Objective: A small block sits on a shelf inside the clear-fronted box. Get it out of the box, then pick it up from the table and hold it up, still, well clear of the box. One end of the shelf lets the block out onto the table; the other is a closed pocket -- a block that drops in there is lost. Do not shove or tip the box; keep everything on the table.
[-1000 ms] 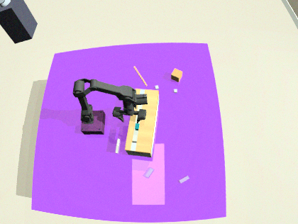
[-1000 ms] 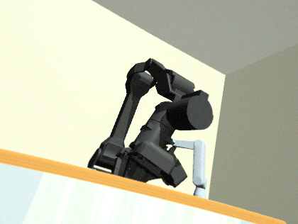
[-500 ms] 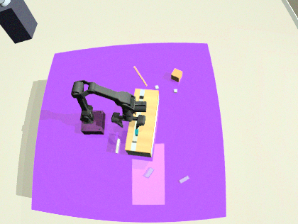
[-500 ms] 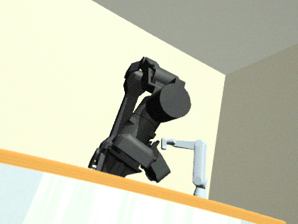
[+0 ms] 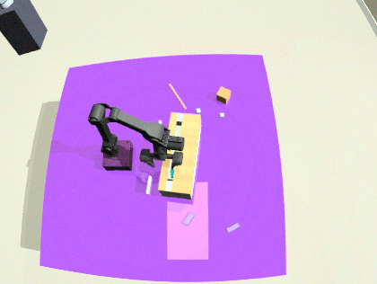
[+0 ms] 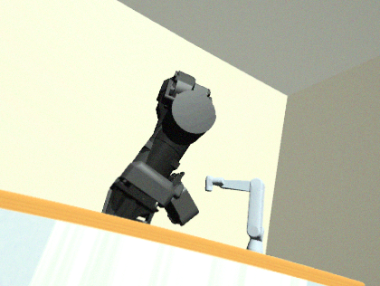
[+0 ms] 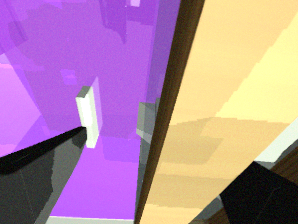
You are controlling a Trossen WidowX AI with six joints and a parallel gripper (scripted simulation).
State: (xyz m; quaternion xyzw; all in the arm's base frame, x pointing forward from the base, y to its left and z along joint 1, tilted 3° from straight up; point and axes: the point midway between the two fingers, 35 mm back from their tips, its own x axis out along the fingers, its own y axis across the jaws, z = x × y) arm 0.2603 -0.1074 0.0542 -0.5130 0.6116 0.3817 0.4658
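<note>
Now: the teal block 5 cm ahead of my gripper tip and 3 cm to the right of it. Round my gripper tip: orange cube: 40 cm to the left, 33 cm ahead, 6 cm below; then thin orange stick: 43 cm to the left, 9 cm below, 8 cm ahead; then long orange box: 7 cm to the left, 5 cm ahead, 3 cm below.
</note>
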